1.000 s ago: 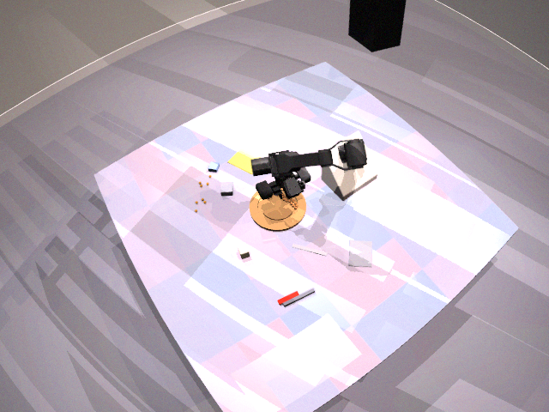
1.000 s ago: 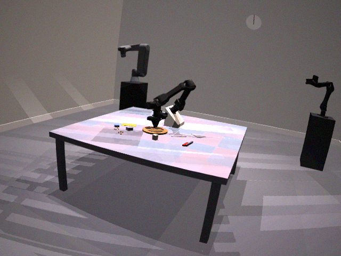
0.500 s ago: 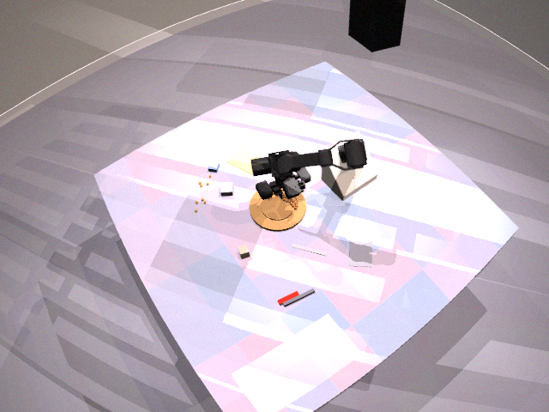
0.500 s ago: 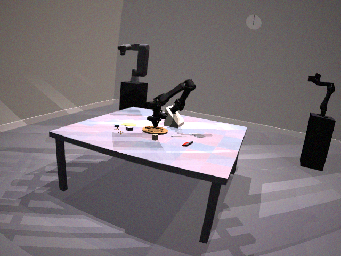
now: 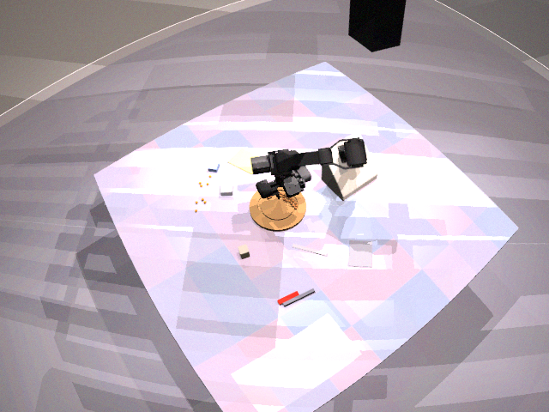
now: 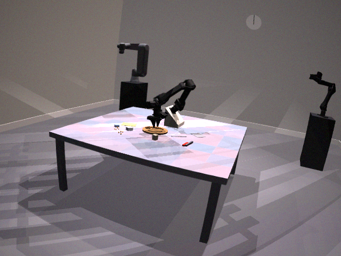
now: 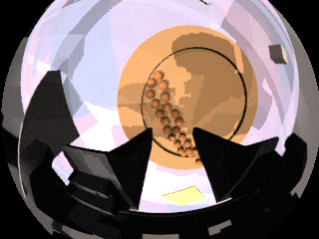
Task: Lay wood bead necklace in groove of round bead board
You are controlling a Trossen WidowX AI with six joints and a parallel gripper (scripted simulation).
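My gripper tip is now 4 cm short of the round bead board, 2 cm to the right of it and 1 cm above it. From my gripper tip the other things lie so: white block (17 cm ahead, 14 cm to the right, 1 cm below); then thin rod (3 cm ahead, 22 cm to the left, 2 cm below); then yellow sheet (4 cm ahead, 24 cm to the right, 2 cm below).
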